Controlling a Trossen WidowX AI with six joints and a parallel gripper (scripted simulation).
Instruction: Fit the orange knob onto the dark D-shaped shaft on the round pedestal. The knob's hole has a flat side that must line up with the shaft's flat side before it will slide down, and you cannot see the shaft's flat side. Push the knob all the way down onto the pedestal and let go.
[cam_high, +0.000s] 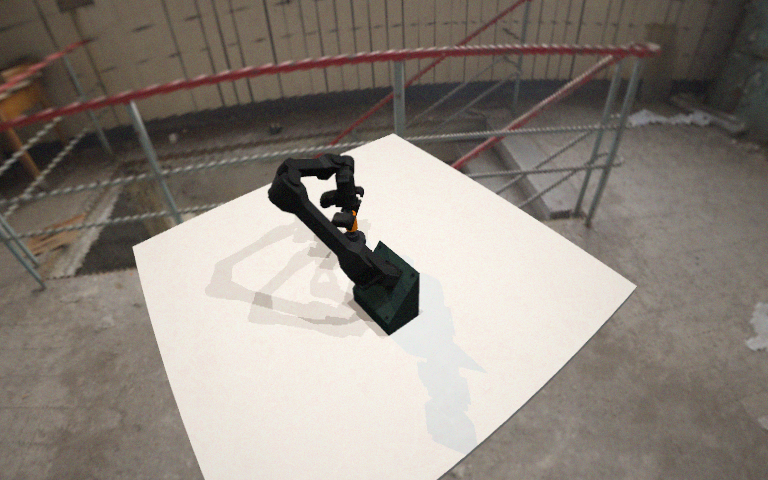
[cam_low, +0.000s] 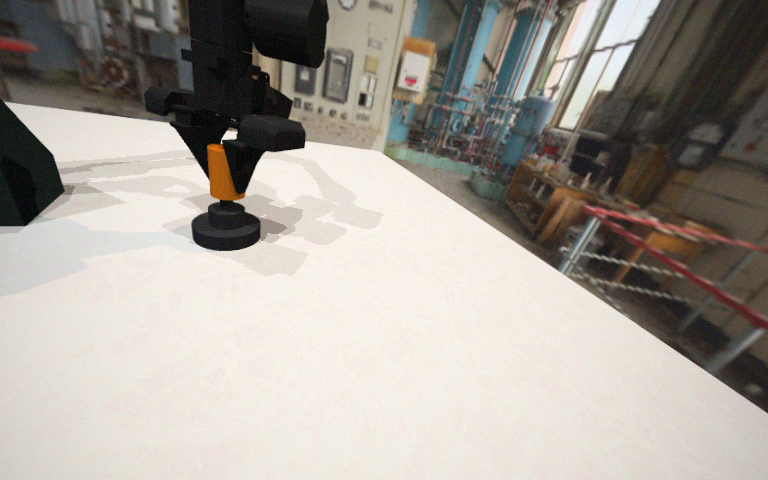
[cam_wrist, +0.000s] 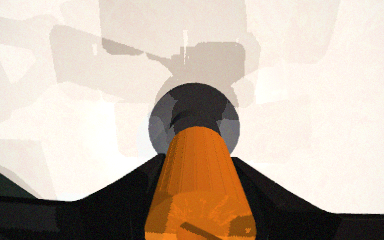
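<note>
My gripper tip is now 2 cm below the orange knob. From my gripper tip the other things lie so: dark round pedestal: 4 cm below.
</note>
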